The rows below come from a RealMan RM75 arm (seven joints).
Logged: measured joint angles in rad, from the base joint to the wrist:
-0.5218 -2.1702 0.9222 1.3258 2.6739 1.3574 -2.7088
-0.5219 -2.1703 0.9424 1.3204 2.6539 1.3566 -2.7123
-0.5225 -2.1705 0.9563 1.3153 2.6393 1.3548 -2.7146
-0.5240 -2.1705 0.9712 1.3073 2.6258 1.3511 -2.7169
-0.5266 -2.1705 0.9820 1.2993 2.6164 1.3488 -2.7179
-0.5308 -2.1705 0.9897 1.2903 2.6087 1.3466 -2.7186
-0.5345 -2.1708 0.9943 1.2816 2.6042 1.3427 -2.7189
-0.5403 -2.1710 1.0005 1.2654 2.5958 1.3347 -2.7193
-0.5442 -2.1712 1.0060 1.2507 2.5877 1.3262 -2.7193
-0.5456 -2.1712 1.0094 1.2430 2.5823 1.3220 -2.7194
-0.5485 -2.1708 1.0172 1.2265 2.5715 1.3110 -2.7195
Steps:
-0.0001 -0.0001 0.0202 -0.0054 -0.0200 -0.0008 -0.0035
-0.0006 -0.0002 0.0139 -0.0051 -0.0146 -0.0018 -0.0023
-0.0015 0.0000 0.0149 -0.0080 -0.0135 -0.0037 -0.0023
-0.0026 0.0000 0.0108 -0.0080 -0.0094 -0.0023 -0.0010
-0.0042 0.0000 0.0077 -0.0090 -0.0077 -0.0022 -0.0007
-0.0037 -0.0003 0.0046 -0.0087 -0.0045 -0.0039 -0.0003
-0.0058 -0.0002 0.0062 -0.0162 -0.0084 -0.0080 -0.0004
-0.0039 -0.0002 0.0055 -0.0147 -0.0081 -0.0085 0.0000
-0.0014 0.0000 0.0034 -0.0077 -0.0054 -0.0042 -0.0001
-0.0029 0.0004 0.0078 -0.0165 -0.0108 -0.0110 -0.0001

